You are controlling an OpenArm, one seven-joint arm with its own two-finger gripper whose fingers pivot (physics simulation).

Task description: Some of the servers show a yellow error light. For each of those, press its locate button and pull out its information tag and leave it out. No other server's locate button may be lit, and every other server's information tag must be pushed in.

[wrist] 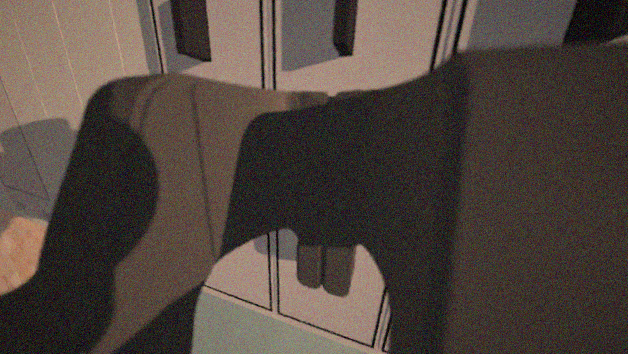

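My gripper point(335, 193) is shut, its two dark fingertips side by side in the lower middle of the wrist view. It holds nothing that I can see. Behind the fingertips are pale upright server fronts point(232, 35) point(395, 40), parted by thin dark seams. Dark upright handle-like bars point(192, 30) point(345, 25) stand out from these fronts at the top and cast blue-grey shadows. I cannot tell whether the fingertips touch the front behind them. No yellow error light, locate button or information tag can be made out. The gripper's own dark body hides much of the middle and right.
A pale green surface point(250, 325) lies below the lower edge of the fronts. A beige panelled surface point(40, 60) with thin lines is at the upper left. An orange-brown patch point(20, 250) shows at the left edge. A dark shape point(600, 22) is at the upper right.
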